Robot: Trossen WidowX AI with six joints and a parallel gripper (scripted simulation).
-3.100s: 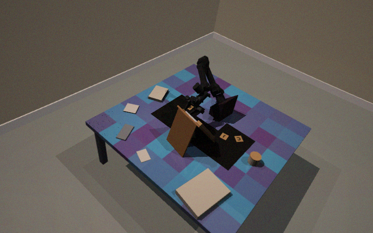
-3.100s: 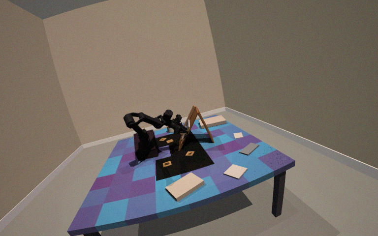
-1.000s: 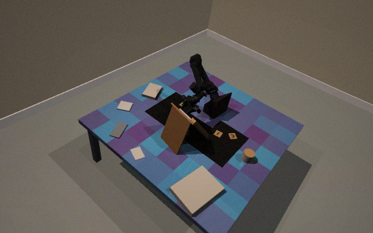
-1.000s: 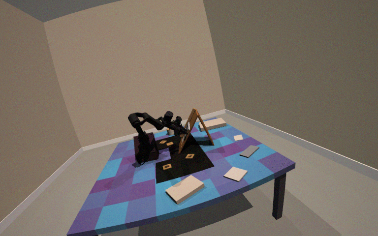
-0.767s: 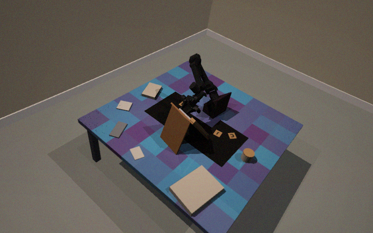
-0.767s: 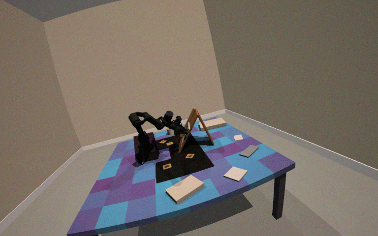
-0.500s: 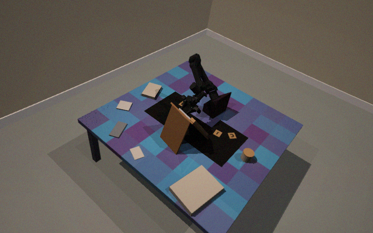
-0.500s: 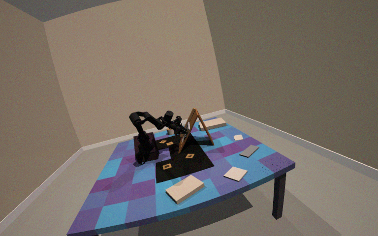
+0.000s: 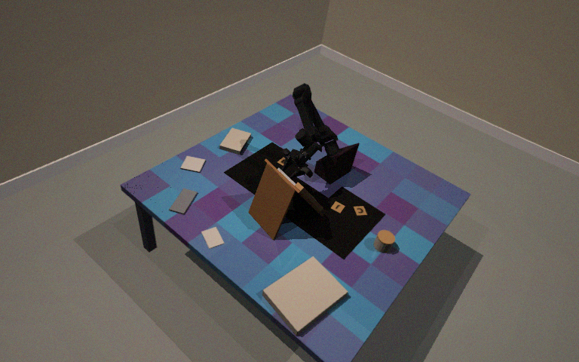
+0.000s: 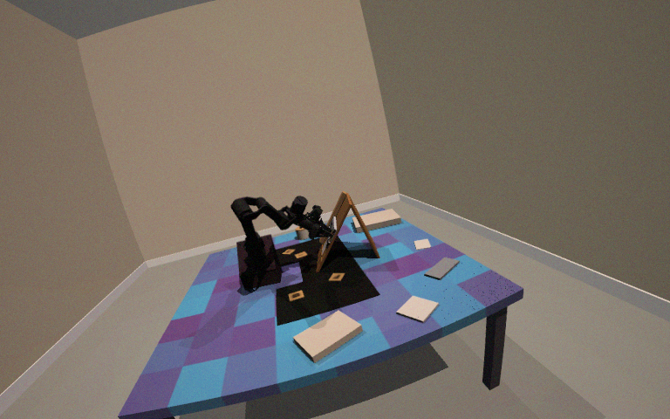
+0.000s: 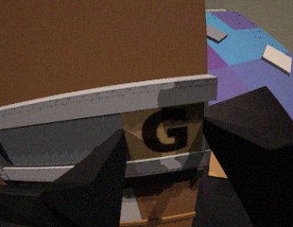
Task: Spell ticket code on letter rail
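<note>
Now: the ticket 5 cm behind my gripper tip, 7 cm to the left of it and 8 cm below it. From my gripper tip the other things lie so: tan letter tile: right at my gripper tip; then black mat: 16 cm behind, 3 cm to the left, 16 cm below; then grey card: 40 cm ahead, 24 cm to the right, 16 cm below.
</note>
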